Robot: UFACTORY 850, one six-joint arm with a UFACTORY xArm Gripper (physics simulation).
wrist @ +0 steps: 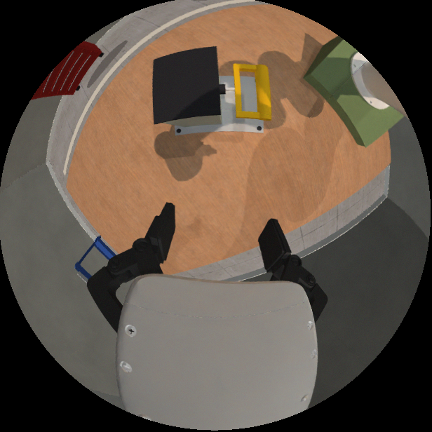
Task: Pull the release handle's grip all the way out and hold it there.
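The release handle's yellow grip (pixel 264 92) is a rectangular frame at the upper middle of the wrist view. A thin light rod (pixel 229 89) joins it to the right side of a box with a black top (pixel 186 86). The box stands on a light grey base plate (pixel 220 126) with dark screws at its corners. The grip hangs over the right part of this plate. My gripper (pixel 221 222) is open, with its two black fingers wide apart and nothing between them. It is apart from the grip, which shows farther up in the view.
A green block (pixel 345 95) bearing the arm's pale round base stands at the upper right of the wooden table (pixel 115 200). A red cabinet (pixel 67 70) is beyond the table at the upper left. A blue frame (pixel 104 247) shows past the table's lower-left edge. Shadows fall on the table.
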